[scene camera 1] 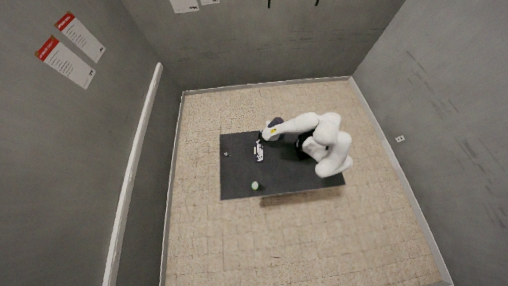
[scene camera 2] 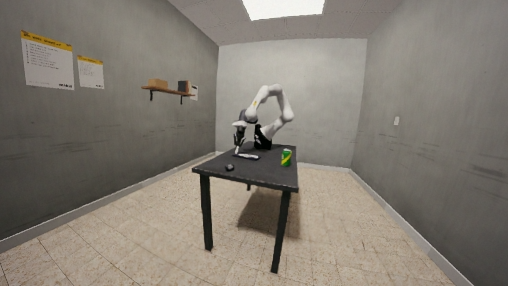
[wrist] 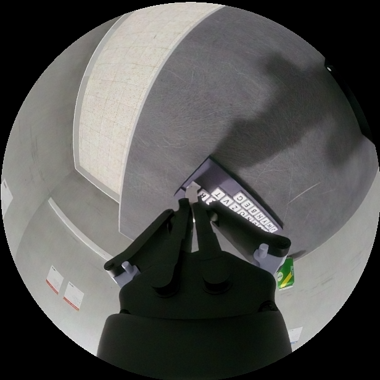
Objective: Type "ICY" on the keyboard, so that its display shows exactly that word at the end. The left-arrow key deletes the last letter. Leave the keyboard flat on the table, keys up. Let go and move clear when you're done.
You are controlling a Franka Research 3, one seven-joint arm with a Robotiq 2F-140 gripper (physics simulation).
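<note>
The keyboard (scene camera 1: 259, 152) (scene camera 2: 248, 157) (wrist: 240, 192) lies flat on the table (scene camera 1: 235, 180) (scene camera 2: 260, 175) (wrist: 185, 105), white lettered keys up. In the wrist view, T, V, Z, G, E, B and H can be read; other keys are partly hidden by the fingers. My gripper (scene camera 1: 259, 140) (scene camera 2: 237, 150) (wrist: 192, 194) is shut and empty. It points down, with its pale fingertips over the end of the key rows, beside the R key, covering what is under them. Contact with a key cannot be told. The display's text cannot be read in these views.
A green and yellow can (scene camera 1: 255, 185) (scene camera 2: 286, 157) (wrist: 286, 274) stands on the table beyond the keyboard's other end. A small dark object (scene camera 1: 226, 154) (scene camera 2: 229, 167), like a mouse, lies near the table's far end from the arm base. A wall shelf (scene camera 2: 167, 91) holds boxes.
</note>
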